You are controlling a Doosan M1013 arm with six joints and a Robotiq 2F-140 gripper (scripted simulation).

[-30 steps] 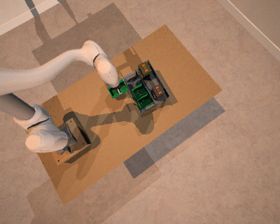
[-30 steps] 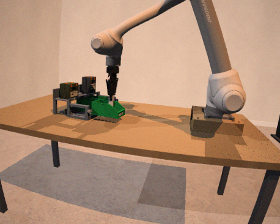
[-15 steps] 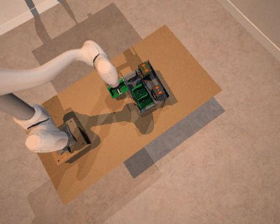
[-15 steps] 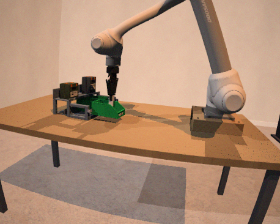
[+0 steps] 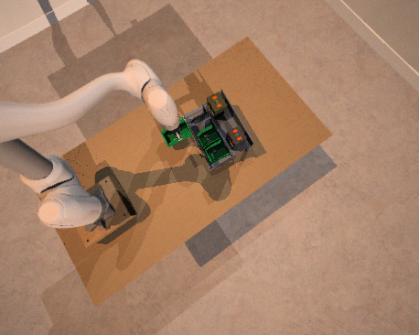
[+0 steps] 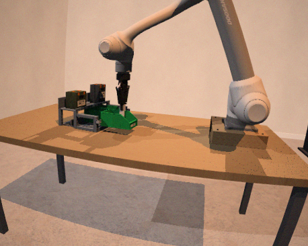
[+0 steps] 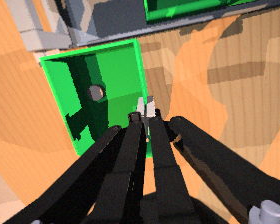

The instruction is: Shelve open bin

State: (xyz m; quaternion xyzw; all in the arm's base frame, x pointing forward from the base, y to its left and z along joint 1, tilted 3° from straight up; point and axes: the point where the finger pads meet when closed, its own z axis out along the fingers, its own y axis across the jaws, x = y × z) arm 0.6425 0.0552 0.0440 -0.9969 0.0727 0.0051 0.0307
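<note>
Now: the shelf lip 10 cm below my hand, 8 cm to the right of it and 8 cm ahead of it.
</note>
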